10 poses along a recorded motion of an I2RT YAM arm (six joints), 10 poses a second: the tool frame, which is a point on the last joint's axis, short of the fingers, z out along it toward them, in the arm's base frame.
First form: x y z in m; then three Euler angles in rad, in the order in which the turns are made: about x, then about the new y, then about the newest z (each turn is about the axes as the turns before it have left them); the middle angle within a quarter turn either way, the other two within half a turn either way.
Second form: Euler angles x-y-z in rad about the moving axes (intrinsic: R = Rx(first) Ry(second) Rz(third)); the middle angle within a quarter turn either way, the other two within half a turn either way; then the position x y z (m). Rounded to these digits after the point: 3 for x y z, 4 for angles.
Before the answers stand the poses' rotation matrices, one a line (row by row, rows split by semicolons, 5 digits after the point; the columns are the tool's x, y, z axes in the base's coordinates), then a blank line. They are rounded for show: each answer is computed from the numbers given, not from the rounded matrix.
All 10 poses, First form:
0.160 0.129 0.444 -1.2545 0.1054 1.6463
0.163 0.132 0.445 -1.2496 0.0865 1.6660
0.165 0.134 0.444 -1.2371 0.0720 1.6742
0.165 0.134 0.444 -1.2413 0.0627 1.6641
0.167 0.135 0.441 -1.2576 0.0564 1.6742
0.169 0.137 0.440 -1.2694 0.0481 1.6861
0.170 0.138 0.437 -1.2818 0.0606 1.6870
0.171 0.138 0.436 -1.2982 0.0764 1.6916
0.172 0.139 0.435 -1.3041 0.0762 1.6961
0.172 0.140 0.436 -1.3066 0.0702 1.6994
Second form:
-0.07501 -0.99162 0.10520; 0.31770 0.07624 0.94512; -0.94522 0.10432 0.30932
-0.09470 -0.99175 0.08639; 0.32206 0.05159 0.94531; -0.94197 0.11735 0.31452
-0.10295 -0.99208 0.07194; 0.33280 0.03380 0.94239; -0.93736 0.12096 0.32669
-0.09299 -0.99369 0.06266; 0.32768 0.02888 0.94435; -0.94020 0.10834 0.32293
-0.10306 -0.99308 0.05637; 0.31199 0.02154 0.94984; -0.94448 0.11547 0.30761
-0.11492 -0.99221 0.04808; 0.30017 0.01146 0.95382; -0.94694 0.12404 0.29651
-0.11573 -0.99143 0.06056; 0.28980 0.02462 0.95677; -0.95006 0.12828 0.28447
-0.12016 -0.98982 0.07633; 0.27613 0.04053 0.96027; -0.95358 0.13646 0.26845
-0.12461 -0.98928 0.07613; 0.27066 0.03992 0.96185; -0.95458 0.14046 0.26278
-0.12793 -0.98930 0.07014; 0.26766 0.03366 0.96293; -0.95498 0.14196 0.26049

-1.2545 0.1054 1.6463 0.160 0.129 0.444
-1.2496 0.0865 1.6660 0.163 0.132 0.445
-1.2371 0.0720 1.6742 0.165 0.134 0.444
-1.2413 0.0627 1.6641 0.165 0.134 0.444
-1.2576 0.0564 1.6742 0.167 0.135 0.441
-1.2694 0.0481 1.6861 0.169 0.137 0.440
-1.2818 0.0606 1.6870 0.170 0.138 0.437
-1.2982 0.0764 1.6916 0.171 0.138 0.436
-1.3041 0.0762 1.6961 0.172 0.139 0.435
-1.3066 0.0702 1.6994 0.172 0.140 0.436

